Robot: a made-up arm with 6 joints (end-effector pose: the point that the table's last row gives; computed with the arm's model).
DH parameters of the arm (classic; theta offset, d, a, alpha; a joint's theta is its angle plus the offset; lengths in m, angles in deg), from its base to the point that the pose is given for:
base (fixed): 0 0.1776 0 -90
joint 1: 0 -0.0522 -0.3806 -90
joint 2: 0 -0.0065 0.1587 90
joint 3: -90 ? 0.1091 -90
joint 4: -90 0.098 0.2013 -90
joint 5: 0 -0.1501 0.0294 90
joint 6: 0 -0.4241 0.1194 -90
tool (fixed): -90 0.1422 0 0
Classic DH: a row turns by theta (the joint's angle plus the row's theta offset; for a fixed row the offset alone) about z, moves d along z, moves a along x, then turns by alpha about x.
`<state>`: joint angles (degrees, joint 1 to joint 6).
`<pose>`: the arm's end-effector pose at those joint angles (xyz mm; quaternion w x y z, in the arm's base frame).
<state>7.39 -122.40 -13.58 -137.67 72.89 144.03</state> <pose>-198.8 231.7 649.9 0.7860 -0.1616 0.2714 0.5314</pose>
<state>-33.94 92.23 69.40 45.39 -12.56 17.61</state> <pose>-606.4 -482.2 280.0 0.2130 0.8114 0.0241 -0.5437</pose>
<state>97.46 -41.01 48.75 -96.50 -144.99 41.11</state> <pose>-542.9 -146.6 249.3 0.9996 -0.0248 0.0018 -0.0120</pose>
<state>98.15 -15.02 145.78 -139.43 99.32 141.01</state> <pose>-448.5 -297.3 447.9 0.6794 0.5898 -0.2586 -0.3516</pose>
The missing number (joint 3, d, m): -0.308
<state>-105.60 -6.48 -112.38 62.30 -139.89 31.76</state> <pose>-1.0 -243.2 -701.7 0.2079 0.7608 -0.2839 0.5453</pose>
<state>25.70 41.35 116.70 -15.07 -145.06 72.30</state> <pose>-413.3 105.6 -11.2 0.4561 -0.6643 0.1729 -0.5664</pose>
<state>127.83 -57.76 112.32 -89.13 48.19 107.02</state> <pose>-158.0 148.2 40.3 0.6838 0.2404 -0.5776 -0.3755</pose>
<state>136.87 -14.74 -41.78 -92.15 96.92 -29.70</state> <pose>451.8 -454.2 276.2 0.0052 0.1211 0.4126 0.9028</pose>
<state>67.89 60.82 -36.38 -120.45 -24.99 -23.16</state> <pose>-678.3 -538.0 820.6 0.1240 0.9756 -0.1676 -0.0687</pose>
